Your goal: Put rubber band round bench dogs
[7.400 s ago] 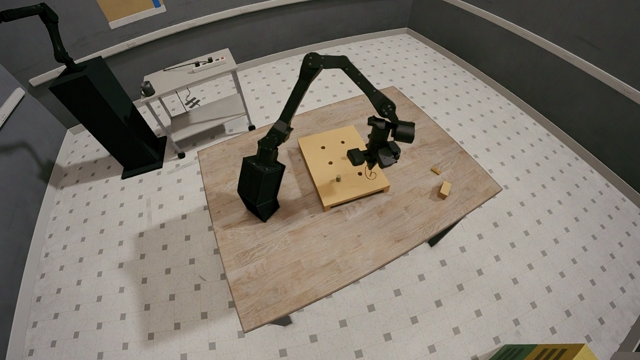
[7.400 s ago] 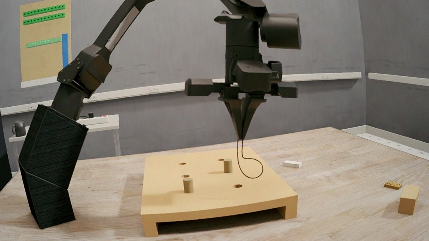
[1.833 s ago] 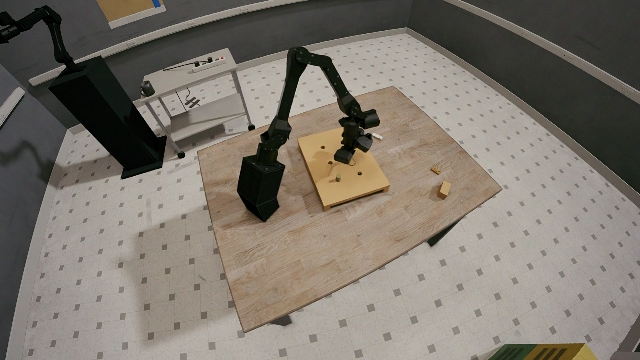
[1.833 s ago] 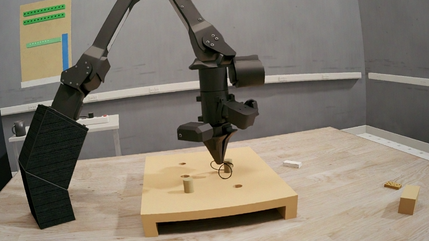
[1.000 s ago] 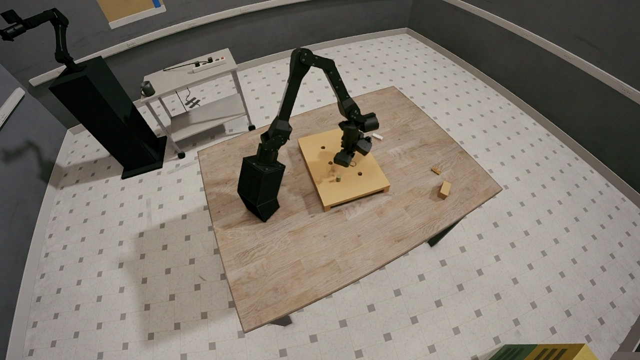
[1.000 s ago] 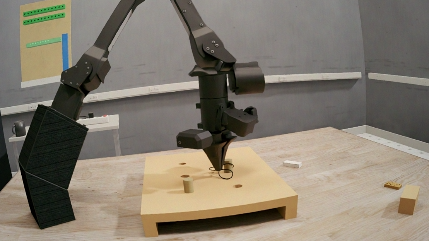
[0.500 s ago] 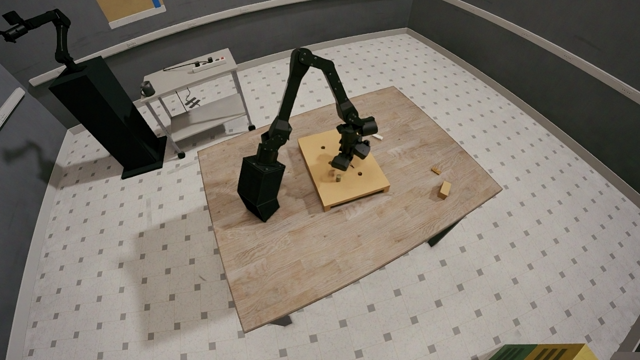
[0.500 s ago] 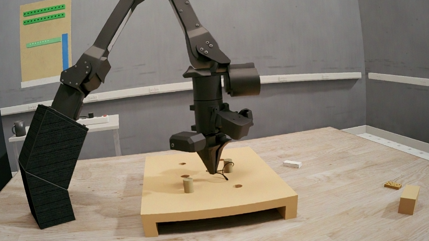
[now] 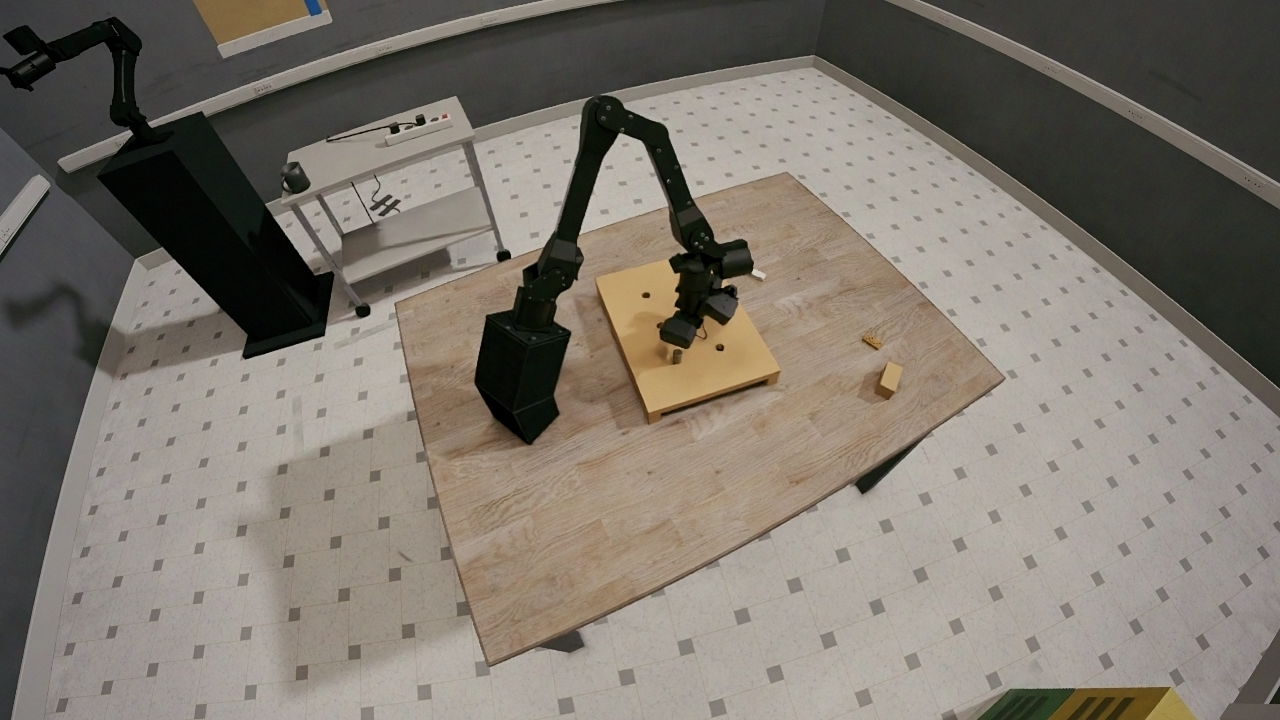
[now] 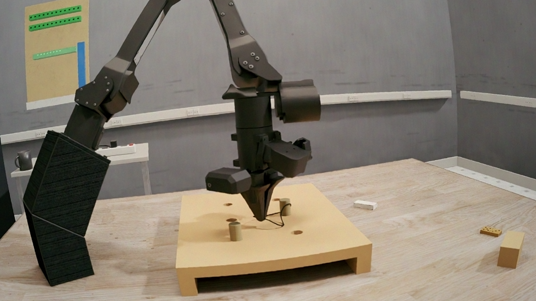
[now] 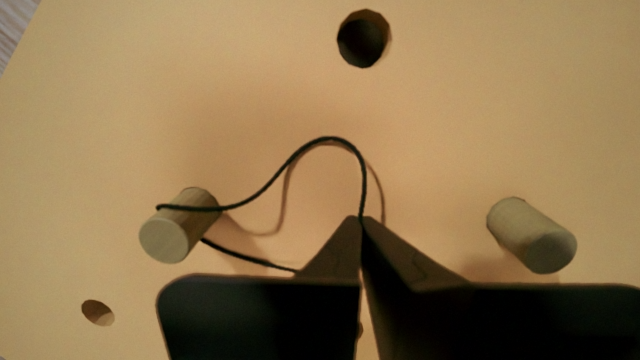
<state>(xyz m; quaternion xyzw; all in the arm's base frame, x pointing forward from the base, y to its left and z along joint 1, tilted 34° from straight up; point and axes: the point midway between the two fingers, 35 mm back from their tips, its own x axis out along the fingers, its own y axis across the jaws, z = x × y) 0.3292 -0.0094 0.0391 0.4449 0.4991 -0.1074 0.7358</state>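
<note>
The tan board is 60 mm below my hand and 50 mm to the left of it. Round my hand: wooden block 380 mm ahead, 220 mm to the right, 80 mm below; then white block 240 mm ahead, 170 mm to the left, 90 mm below; then domino 420 mm ahead, 110 mm to the right, 90 mm below.
</note>
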